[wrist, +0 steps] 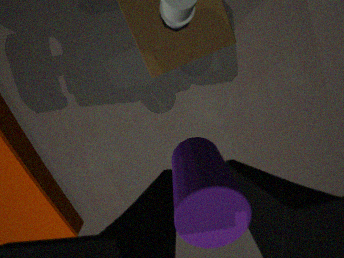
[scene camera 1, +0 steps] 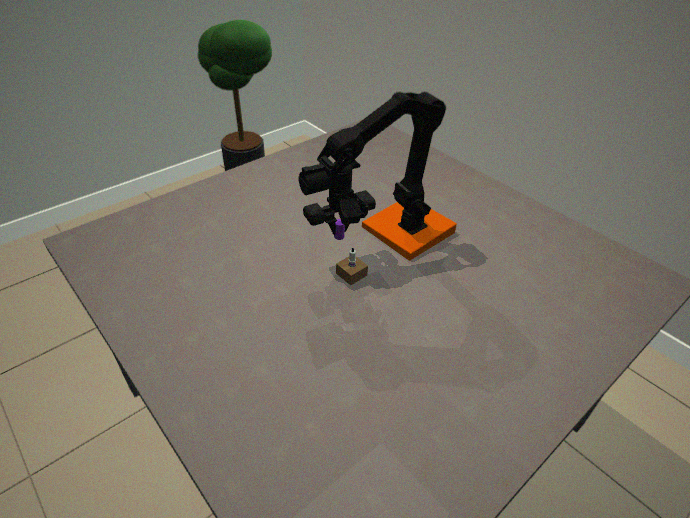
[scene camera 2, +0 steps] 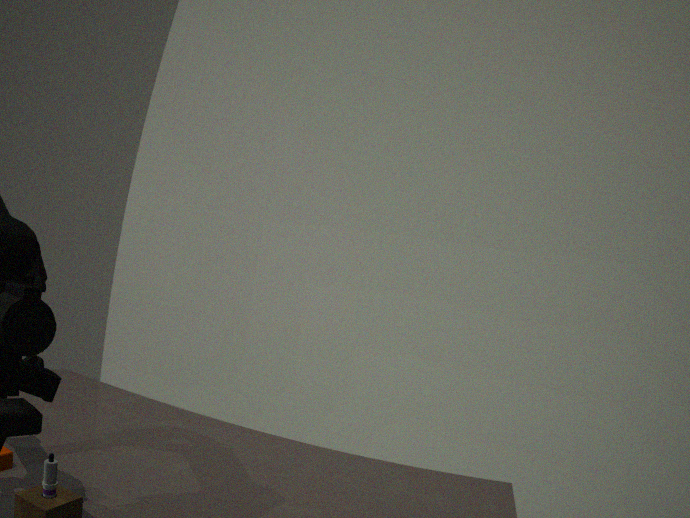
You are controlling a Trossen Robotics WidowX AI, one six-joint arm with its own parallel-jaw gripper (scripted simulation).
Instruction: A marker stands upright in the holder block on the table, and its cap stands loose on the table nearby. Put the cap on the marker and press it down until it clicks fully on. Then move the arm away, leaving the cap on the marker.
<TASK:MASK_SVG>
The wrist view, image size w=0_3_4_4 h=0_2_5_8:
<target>my gripper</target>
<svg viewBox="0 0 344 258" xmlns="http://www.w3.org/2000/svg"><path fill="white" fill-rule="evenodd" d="M172 170L164 170L143 191L132 206L106 229L103 229L100 234L60 239L8 242L0 245L0 258L175 258L176 228L174 224ZM225 162L252 207L252 216L248 229L253 235L253 239L262 257L344 258L344 197L327 194L317 189L314 190L304 185L290 182L235 160Z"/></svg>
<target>purple cap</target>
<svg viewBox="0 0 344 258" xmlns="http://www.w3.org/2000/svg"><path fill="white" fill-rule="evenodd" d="M188 138L179 143L172 155L174 224L176 231L184 241L199 248L211 249L233 243L248 228L252 216L252 207L225 164L225 160L216 145L205 138Z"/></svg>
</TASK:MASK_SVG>
